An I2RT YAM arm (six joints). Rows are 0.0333 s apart.
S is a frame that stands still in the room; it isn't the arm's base.
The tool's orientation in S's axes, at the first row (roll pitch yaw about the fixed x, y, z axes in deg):
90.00, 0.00, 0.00
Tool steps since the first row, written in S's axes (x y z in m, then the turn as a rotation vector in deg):
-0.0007, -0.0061, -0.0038, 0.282, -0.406, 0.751
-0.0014, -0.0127, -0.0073, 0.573, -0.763, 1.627
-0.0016, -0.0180, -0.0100, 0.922, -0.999, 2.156
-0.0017, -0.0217, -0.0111, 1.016, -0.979, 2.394
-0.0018, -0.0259, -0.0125, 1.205, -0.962, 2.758
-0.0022, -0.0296, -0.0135, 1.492, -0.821, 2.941
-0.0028, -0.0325, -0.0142, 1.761, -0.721, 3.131
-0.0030, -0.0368, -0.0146, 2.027, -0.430, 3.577
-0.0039, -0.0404, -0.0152, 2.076, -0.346, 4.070
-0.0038, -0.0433, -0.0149, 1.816, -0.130, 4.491
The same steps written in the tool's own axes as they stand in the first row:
-0.0007, -0.0038, 0.0061, 0.282, 0.751, 0.406
-0.0014, -0.0073, 0.0127, 0.573, 1.627, 0.763
-0.0016, -0.0100, 0.0180, 0.922, 2.156, 0.999
-0.0017, -0.0111, 0.0217, 1.016, 2.394, 0.979
-0.0018, -0.0125, 0.0259, 1.205, 2.758, 0.962
-0.0022, -0.0135, 0.0296, 1.492, 2.941, 0.821
-0.0028, -0.0142, 0.0325, 1.761, 3.131, 0.721
-0.0030, -0.0146, 0.0368, 2.027, 3.577, 0.430
-0.0039, -0.0152, 0.0404, 2.076, 4.070, 0.346
-0.0038, -0.0149, 0.0433, 1.816, 4.491, 0.130

